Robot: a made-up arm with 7 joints.
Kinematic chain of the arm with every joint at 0, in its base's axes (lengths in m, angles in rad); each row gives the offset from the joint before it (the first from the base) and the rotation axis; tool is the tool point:
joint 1: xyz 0 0 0.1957 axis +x
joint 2: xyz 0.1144 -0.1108 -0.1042 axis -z
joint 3: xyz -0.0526 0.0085 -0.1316 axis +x
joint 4: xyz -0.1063 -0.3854 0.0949 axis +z
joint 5: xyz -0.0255 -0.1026 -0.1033 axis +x
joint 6: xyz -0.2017 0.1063 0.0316 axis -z
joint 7: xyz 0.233 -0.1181 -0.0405 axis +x
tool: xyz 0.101 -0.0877 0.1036
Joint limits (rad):
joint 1: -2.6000..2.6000
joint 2: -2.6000..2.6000
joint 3: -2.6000..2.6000
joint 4: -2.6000..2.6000
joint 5: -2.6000..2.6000
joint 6: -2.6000..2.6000
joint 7: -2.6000..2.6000
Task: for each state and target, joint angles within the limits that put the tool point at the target. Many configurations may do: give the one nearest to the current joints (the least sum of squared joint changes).
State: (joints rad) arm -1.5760 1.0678 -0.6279 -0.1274 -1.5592 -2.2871 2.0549
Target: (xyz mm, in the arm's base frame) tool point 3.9 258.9 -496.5
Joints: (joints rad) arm -1.4074 2.0995 -1.2799 -0.3300 -1.6747 -2.6000 2.2343
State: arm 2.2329 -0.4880 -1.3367 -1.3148 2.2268 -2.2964 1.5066
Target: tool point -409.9 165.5 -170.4
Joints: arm 2.5010 -0.9248 -0.9623 -1.4013 2.1727 -2.1934 1.5455
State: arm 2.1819 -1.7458 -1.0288 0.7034 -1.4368 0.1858 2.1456
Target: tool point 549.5 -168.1 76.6
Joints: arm 2.0971 -1.7764 -0.6255 0.4850 -1.2234 0.3631 2.1624
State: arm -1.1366 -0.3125 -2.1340 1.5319 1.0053 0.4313 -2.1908
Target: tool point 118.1 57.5 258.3
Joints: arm -1.0573 -0.1214 -1.9655 1.6522 0.9262 0.6251 -1.9572
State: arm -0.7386 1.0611 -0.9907 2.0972 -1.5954 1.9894 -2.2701
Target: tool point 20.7 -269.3 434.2
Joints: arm -0.2157 1.1146 -0.6747 2.4523 -1.3341 1.6599 -2.3920
